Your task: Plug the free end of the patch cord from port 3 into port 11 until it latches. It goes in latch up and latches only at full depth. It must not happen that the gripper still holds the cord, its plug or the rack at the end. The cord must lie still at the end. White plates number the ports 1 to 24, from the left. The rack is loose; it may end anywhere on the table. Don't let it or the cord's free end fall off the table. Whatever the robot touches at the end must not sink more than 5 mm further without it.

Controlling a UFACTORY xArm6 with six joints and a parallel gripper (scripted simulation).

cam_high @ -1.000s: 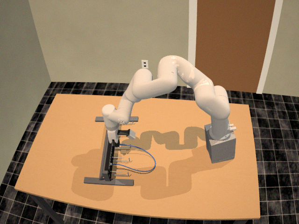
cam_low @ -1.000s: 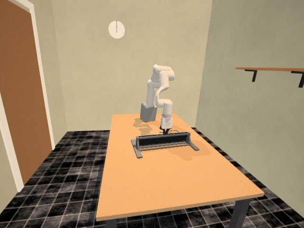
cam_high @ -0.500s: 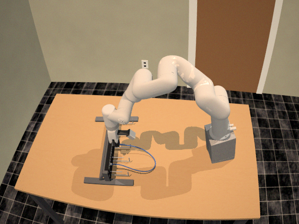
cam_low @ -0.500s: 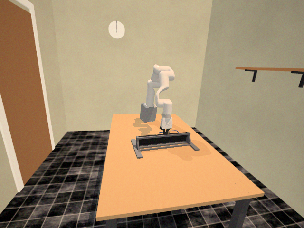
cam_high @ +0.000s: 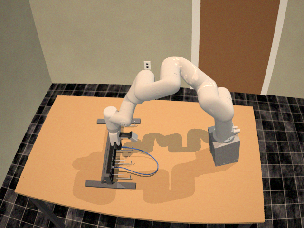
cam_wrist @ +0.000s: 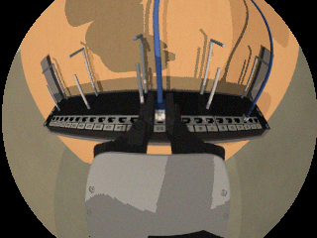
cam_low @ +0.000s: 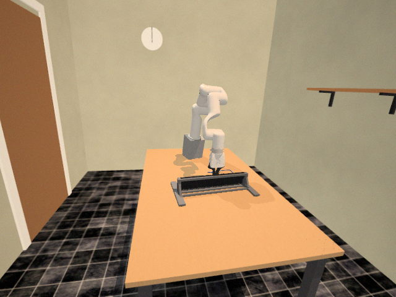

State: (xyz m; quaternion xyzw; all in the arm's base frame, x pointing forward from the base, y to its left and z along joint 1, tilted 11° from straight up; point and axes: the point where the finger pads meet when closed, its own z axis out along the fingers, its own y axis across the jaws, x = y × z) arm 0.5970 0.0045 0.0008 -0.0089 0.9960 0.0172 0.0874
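Right now the plug is 20 mm ahead of my hand and 10 mm below it.
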